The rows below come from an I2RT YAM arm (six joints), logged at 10 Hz.
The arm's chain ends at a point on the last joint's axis. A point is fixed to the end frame.
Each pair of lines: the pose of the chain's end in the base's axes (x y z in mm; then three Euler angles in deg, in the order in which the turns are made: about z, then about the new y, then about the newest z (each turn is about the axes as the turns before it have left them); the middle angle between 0 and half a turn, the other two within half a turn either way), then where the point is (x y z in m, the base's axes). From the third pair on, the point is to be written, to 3 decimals.
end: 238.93 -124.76 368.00 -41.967 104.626 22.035
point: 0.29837 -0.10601 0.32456
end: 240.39 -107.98 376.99 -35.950 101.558 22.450
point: 0.29959 -0.08428 0.33569
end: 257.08 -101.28 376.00 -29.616 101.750 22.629
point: 0.313 -0.071 0.335
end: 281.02 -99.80 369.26 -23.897 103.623 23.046
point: 0.333 -0.063 0.327
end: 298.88 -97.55 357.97 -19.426 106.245 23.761
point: 0.346 -0.056 0.315
